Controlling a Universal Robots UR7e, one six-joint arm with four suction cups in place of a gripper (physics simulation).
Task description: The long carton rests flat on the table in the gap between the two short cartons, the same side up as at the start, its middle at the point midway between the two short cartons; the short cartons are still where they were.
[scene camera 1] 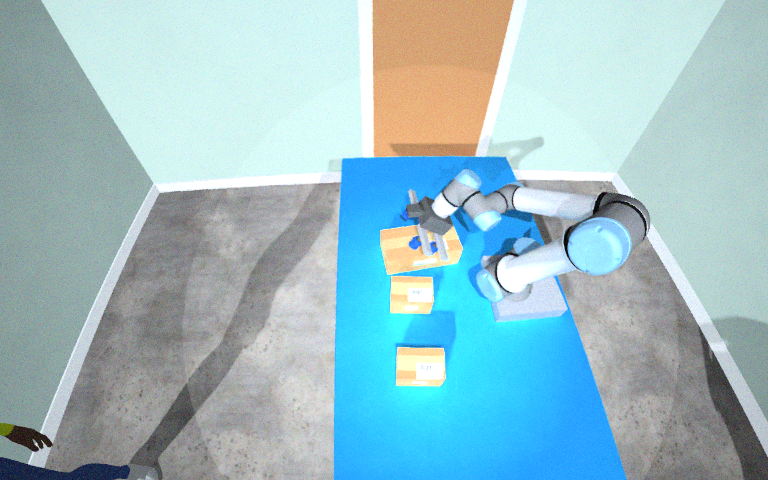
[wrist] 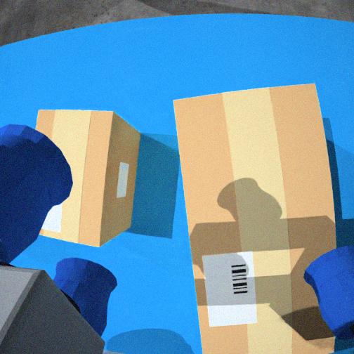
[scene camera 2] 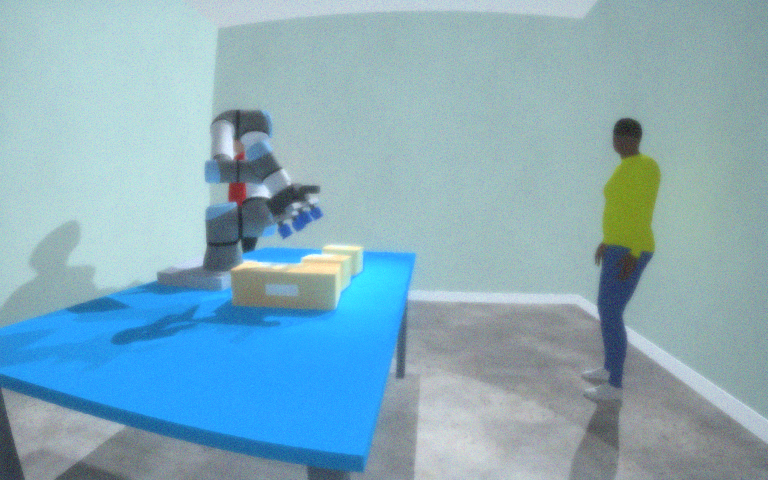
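Pixels of known places: hand, tool point: (scene camera 1: 417, 233) (scene camera 2: 304, 226); arm's base, link origin: (scene camera 2: 223, 266).
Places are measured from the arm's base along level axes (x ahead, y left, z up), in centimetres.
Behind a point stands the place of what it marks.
The long carton (scene camera 1: 396, 249) {x 42.8, y -17.8, z 4.9 cm} (scene camera 2: 249, 288) {x 23.9, y -29.9, z -0.1 cm} (wrist: 205, 150) rests flat on the table, turned slightly, outside the gap. The nearer short carton (scene camera 1: 403, 294) {x 42.8, y 1.5, z 5.0 cm} (scene camera 2: 334, 261) {x 43.4, y -6.1, z 4.5 cm} (wrist: 72, 160) stands close beside it. The other short carton (scene camera 1: 411, 366) {x 43.8, y 26.8, z 5.0 cm} (scene camera 2: 355, 260) {x 46.7, y 20.2, z 0.7 cm} stands farther along, with a gap between the two short ones. My suction gripper (scene camera 1: 420, 229) {x 36.1, y -16.0, z 16.3 cm} (scene camera 2: 300, 219) is tilted above the long carton, clear of its top, and holds nothing. Its blue cups frame the wrist view, one cup (wrist: 87, 287) at the lower left; its shadow falls on the long carton.
The blue table (scene camera 1: 373, 430) {x 57.2, y 43.4, z -5.3 cm} (scene camera 2: 226, 373) {x 36.6, y -70.2, z -5.3 cm} (wrist: 225, 50) carries the robot's grey base plate (scene camera 1: 529, 308) {x -3.2, y 10.6, z 0.8 cm} (scene camera 2: 189, 276) {x -5.5, y -14.9, z -1.3 cm} beside the cartons. A person in yellow (scene camera 2: 631, 198) stands on the floor beyond the table. Red clothing (scene camera 2: 236, 193) shows behind the arm.
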